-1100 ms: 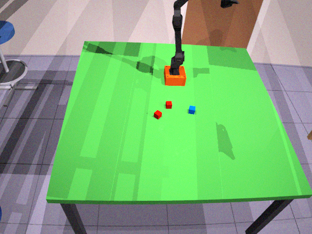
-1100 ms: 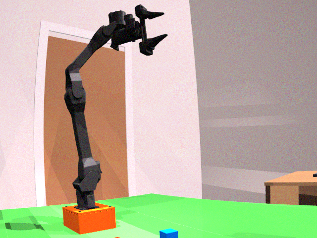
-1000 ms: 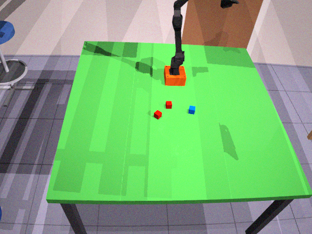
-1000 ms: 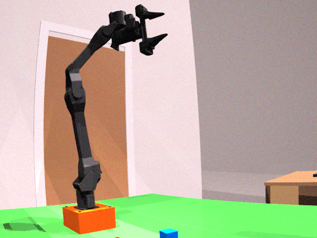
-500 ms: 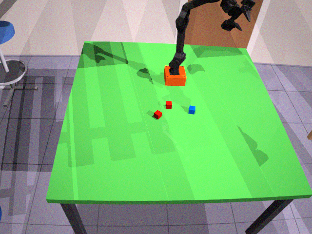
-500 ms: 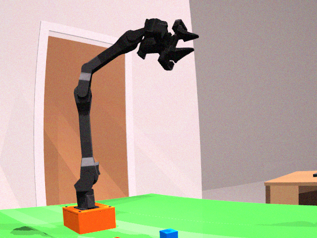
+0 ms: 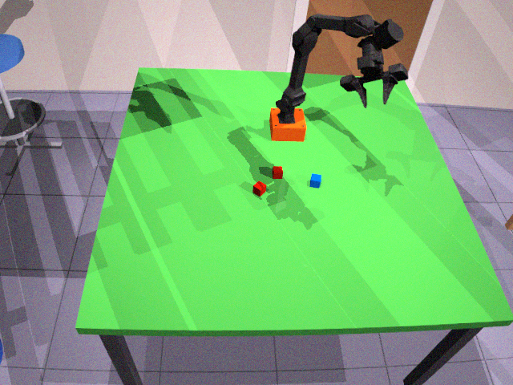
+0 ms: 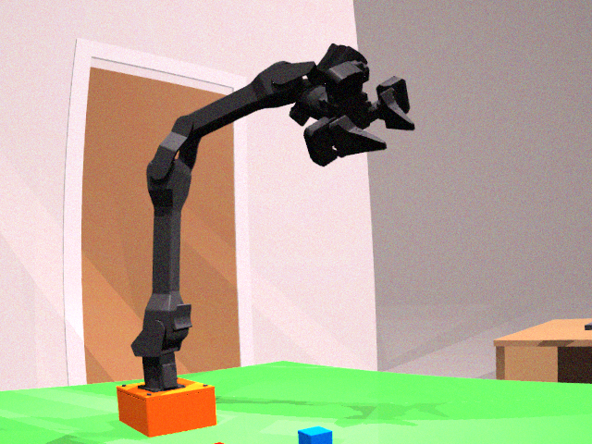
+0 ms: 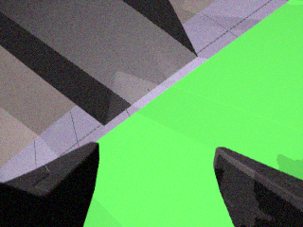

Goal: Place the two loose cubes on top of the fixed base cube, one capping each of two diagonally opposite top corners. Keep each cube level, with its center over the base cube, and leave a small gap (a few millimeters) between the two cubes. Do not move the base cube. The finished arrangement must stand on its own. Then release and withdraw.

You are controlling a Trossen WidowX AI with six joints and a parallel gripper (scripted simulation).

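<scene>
Right now the blue cube is 42 cm below my gripper tip, 11 cm behind it and 8 cm to the right of it.
</scene>
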